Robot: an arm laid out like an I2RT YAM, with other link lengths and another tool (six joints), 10 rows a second.
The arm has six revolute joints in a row. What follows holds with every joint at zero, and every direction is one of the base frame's. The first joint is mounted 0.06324 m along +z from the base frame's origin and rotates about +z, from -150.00 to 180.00 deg. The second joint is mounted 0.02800 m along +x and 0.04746 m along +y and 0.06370 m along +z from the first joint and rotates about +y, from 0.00 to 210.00 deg. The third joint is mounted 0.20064 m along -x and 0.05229 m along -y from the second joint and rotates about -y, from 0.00 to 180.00 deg. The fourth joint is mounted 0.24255 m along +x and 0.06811 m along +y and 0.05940 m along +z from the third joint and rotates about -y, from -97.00 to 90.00 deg. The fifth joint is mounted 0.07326 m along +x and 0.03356 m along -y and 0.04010 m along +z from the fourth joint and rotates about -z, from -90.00 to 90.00 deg. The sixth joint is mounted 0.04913 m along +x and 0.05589 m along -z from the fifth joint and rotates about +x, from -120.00 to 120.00 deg. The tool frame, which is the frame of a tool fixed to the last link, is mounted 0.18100 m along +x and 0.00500 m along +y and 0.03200 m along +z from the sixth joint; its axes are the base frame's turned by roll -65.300, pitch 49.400 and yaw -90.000 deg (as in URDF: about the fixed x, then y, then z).
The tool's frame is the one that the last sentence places.
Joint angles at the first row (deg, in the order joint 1, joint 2, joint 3, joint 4, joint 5, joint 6):
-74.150, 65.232, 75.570, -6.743, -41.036, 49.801
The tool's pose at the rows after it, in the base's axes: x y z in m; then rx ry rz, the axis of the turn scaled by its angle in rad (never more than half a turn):
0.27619, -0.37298, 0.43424, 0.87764, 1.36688, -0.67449
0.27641, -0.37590, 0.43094, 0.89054, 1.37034, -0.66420
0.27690, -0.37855, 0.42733, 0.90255, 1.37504, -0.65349
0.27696, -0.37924, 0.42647, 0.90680, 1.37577, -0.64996
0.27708, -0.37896, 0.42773, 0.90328, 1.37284, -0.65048
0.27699, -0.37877, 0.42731, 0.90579, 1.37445, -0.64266
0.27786, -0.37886, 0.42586, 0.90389, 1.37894, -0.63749
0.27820, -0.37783, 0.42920, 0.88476, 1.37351, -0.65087
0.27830, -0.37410, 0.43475, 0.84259, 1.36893, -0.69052
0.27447, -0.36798, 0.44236, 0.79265, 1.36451, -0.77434
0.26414, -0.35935, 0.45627, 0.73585, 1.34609, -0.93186
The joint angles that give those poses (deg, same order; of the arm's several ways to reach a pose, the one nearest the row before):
-74.324, 65.692, 75.571, -6.393, -41.188, 50.325
-74.369, 66.173, 75.572, -6.328, -41.168, 50.850
-74.391, 66.654, 75.571, -6.327, -41.190, 51.309
-74.390, 66.763, 75.571, -6.327, -41.167, 51.506
-74.391, 66.762, 75.570, -6.043, -41.234, 51.572
-74.522, 66.784, 75.594, -6.110, -41.561, 51.899
-74.564, 66.981, 75.592, -6.108, -41.910, 51.877
-74.586, 66.960, 75.594, -5.454, -42.085, 51.222
-74.587, 66.501, 75.593, -5.125, -42.195, 48.883
-74.586, 64.948, 75.767, -6.568, -41.079, 44.293
-74.193, 61.867, 76.248, -9.671, -37.058, 36.883

